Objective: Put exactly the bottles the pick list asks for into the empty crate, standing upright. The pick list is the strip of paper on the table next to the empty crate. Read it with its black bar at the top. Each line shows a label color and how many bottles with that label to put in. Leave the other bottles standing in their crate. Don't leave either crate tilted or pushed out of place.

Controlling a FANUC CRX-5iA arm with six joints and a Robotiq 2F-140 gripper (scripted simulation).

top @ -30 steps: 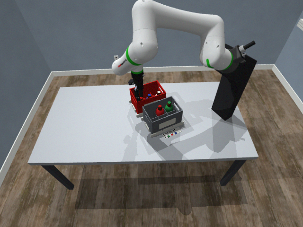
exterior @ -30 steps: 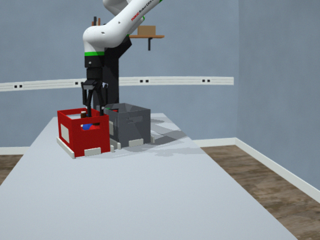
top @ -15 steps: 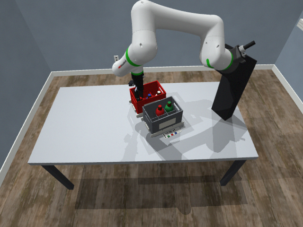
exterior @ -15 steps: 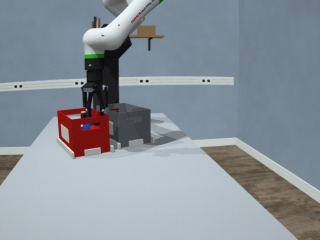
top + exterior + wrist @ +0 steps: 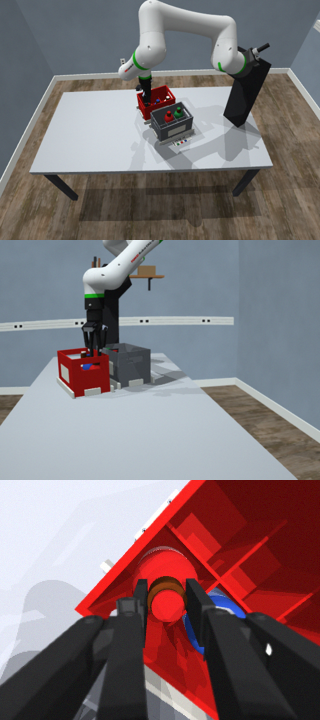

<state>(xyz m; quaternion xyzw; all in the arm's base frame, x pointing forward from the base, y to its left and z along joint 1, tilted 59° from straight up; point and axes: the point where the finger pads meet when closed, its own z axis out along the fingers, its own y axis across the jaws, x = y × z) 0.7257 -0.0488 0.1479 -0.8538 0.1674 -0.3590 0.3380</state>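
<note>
The blue-label bottle is 6 cm behind my hand, 6 cm to the right of it and 8 cm below it. The rest, counted from my hand: white-capped bottle: 13 cm behind, 12 cm to the right, 8 cm below; then red crate: 4 cm behind, 9 cm to the right, 9 cm below; then red bottle: 19 cm behind, 4 cm to the left, 8 cm below.
</note>
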